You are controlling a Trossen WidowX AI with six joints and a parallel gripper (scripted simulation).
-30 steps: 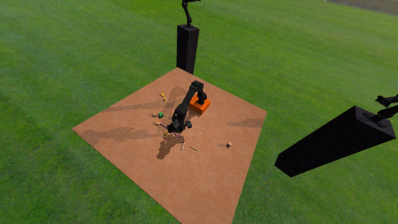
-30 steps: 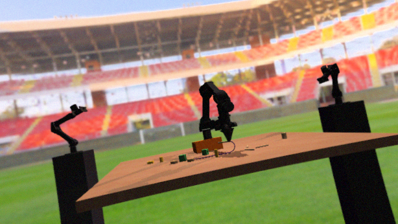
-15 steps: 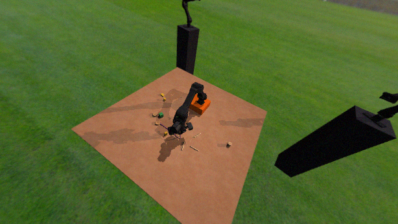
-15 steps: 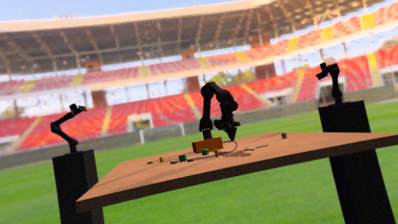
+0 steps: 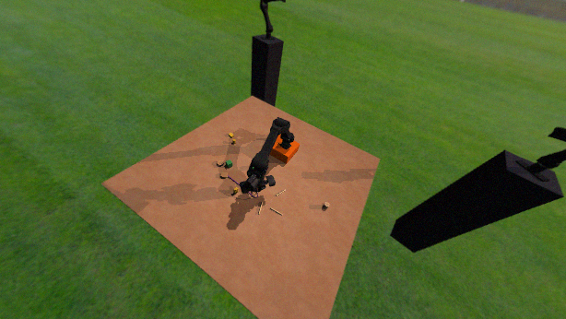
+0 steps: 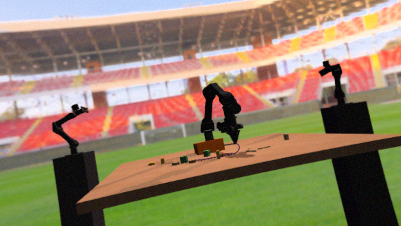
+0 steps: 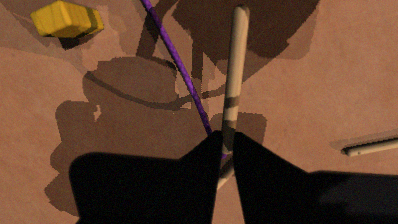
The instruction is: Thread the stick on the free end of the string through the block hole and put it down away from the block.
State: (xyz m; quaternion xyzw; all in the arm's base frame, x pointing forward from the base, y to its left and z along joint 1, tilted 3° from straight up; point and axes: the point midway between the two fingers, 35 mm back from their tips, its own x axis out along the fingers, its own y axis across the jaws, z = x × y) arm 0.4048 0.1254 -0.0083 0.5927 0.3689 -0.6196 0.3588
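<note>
Right now the yellow piece is 11 cm to the right of my gripper tip, 7 cm ahead of it and 3 cm below it. The rest, counted from my gripper tip: green cube 29 cm to the right, 3 cm below, 3 cm behind; thin wooden stick 1 cm to the right, 1 cm behind; round wooden button 25 cm to the right, 4 cm below, 4 cm ahead.
</note>
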